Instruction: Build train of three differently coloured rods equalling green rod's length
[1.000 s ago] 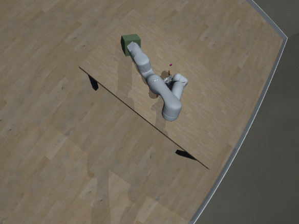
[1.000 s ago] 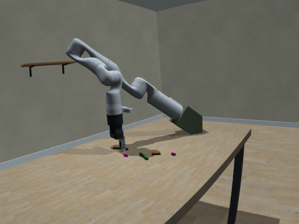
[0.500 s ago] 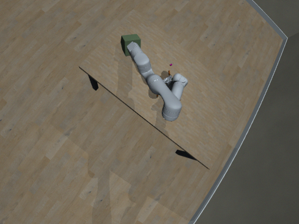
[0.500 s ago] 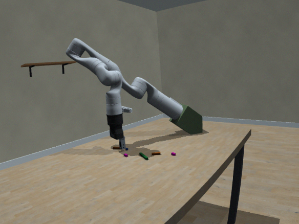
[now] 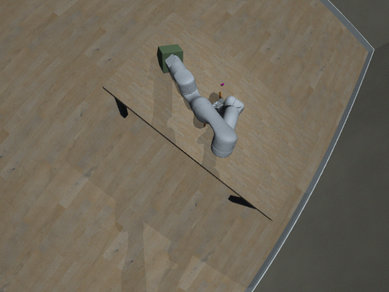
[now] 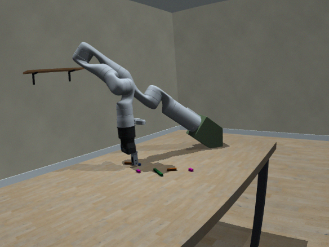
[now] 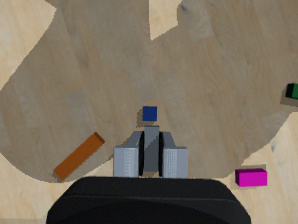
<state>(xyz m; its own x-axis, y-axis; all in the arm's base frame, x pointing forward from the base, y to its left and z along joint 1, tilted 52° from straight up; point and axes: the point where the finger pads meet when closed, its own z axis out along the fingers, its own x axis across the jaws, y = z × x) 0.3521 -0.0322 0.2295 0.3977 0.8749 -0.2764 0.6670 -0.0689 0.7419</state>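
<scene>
My hand is 2 cm past the blue rod, 2 cm above it and 1 cm to the right of it. From my hand the other things lie so: grey rod: 1 cm below; green rod: 14 cm to the left, 4 cm ahead, 2 cm below.
</scene>
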